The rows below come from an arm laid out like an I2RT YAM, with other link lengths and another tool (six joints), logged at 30 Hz.
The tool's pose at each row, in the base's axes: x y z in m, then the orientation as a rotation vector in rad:
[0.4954 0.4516 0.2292 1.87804 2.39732 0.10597]
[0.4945 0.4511 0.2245 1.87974 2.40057 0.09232]
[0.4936 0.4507 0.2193 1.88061 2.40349 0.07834]
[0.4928 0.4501 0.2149 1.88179 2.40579 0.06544]
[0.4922 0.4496 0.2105 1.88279 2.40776 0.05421]
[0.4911 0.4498 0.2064 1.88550 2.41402 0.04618]
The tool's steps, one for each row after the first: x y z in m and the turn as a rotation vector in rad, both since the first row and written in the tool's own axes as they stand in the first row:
[-0.0001 -0.0015 0.0046 0.00904 -0.00303 -0.00075]
[-0.0001 -0.0031 0.0096 0.01778 -0.00673 -0.00183]
[-0.0004 -0.0045 0.0139 0.02582 -0.01017 -0.00247]
[-0.0006 -0.0057 0.0182 0.03282 -0.01315 -0.00303]
[0.0000 -0.0071 0.0221 0.04097 -0.01127 -0.00418]

